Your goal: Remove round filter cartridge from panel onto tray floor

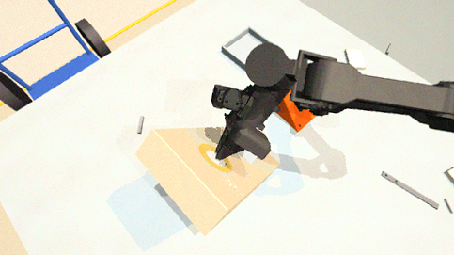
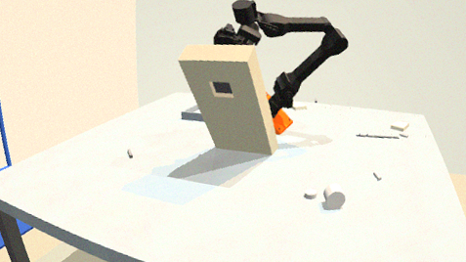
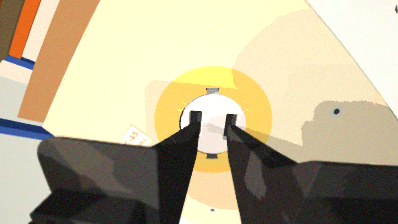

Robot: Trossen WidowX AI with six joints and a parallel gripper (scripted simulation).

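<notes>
The white round filter cartridge lies 20 mm ahead of my gripper tip and 10 mm below it. Round my gripper tip: grey tray 440 mm behind, 270 mm to the right, 240 mm below; tan service panel 30 mm behind, 90 mm below.
</notes>
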